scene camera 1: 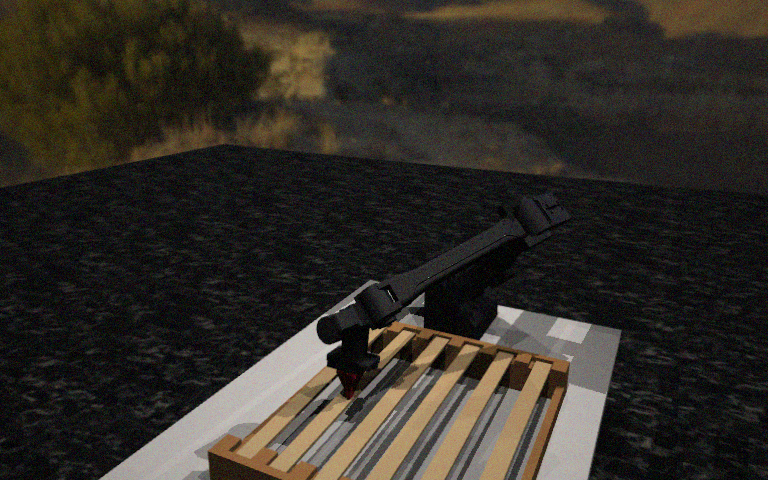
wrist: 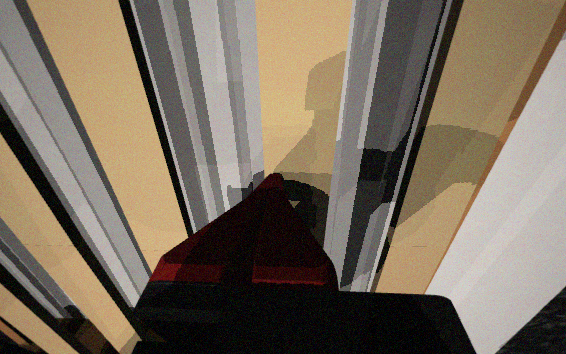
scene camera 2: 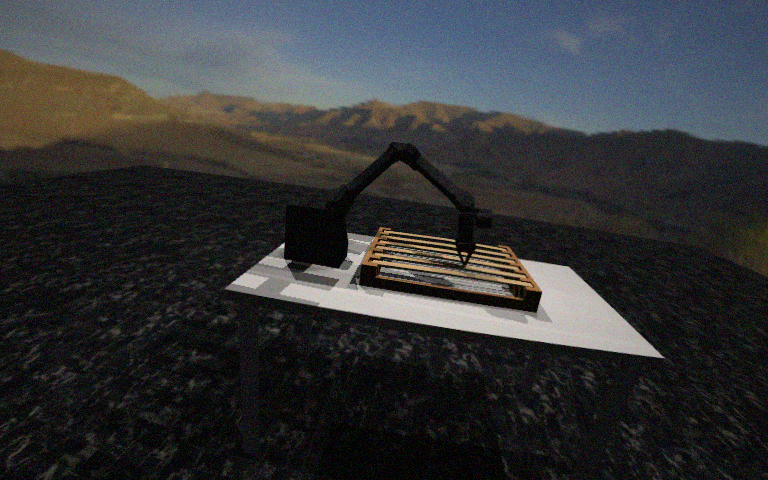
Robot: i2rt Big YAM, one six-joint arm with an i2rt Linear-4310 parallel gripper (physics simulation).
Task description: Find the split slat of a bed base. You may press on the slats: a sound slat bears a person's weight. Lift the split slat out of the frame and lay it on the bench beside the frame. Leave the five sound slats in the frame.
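Observation:
The bed frame (scene camera 1: 224, 465) (scene camera 2: 453, 293) lies on the bench (scene camera 1: 586, 427) (scene camera 2: 589, 316) (wrist: 520, 200) with six pale wooden slats across it. My gripper (scene camera 1: 348, 397) (scene camera 2: 464, 264) (wrist: 276, 182) is shut and empty, pointing down. Its tips are at the second slat (scene camera 1: 317, 433) (wrist: 295, 30), counted from the left side in the first scene view, around mid-length. They look in contact with it or just above; which is unclear. The outermost slat (scene camera 1: 283, 416) (wrist: 435, 235) and the third slat (scene camera 1: 373, 435) (wrist: 125, 125) lie on either side. No crack is visible on any slat.
The arm's dark base (scene camera 1: 458, 311) (scene camera 2: 316, 234) stands on the bench at one end of the frame. The frame's raised end boards and side rails surround the slats. Bench surface extends past both long sides. The arm casts shadows across the second and outermost slats.

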